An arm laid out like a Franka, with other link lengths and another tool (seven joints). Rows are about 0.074 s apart.
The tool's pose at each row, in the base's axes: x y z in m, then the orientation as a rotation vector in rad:
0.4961, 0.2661, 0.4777, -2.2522, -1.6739, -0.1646
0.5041, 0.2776, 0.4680, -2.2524, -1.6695, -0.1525
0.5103, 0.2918, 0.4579, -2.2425, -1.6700, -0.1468
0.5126, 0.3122, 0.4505, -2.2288, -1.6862, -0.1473
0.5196, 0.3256, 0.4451, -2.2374, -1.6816, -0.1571
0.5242, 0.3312, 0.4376, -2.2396, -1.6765, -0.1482
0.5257, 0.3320, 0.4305, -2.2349, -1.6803, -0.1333
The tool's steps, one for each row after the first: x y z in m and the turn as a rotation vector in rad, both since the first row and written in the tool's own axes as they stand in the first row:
0.0101, 0.0065, 0.0121, 0.0070, -0.0046, 0.0041
0.0220, 0.0107, 0.0256, 0.0162, -0.0032, 0.0008
0.0392, 0.0091, 0.0390, 0.0191, -0.0036, -0.0139
0.0520, 0.0133, 0.0477, 0.0106, -0.0004, -0.0091
0.0563, 0.0177, 0.0561, 0.0150, -0.0039, -0.0043
0.0555, 0.0203, 0.0629, 0.0235, -0.0113, -0.0065

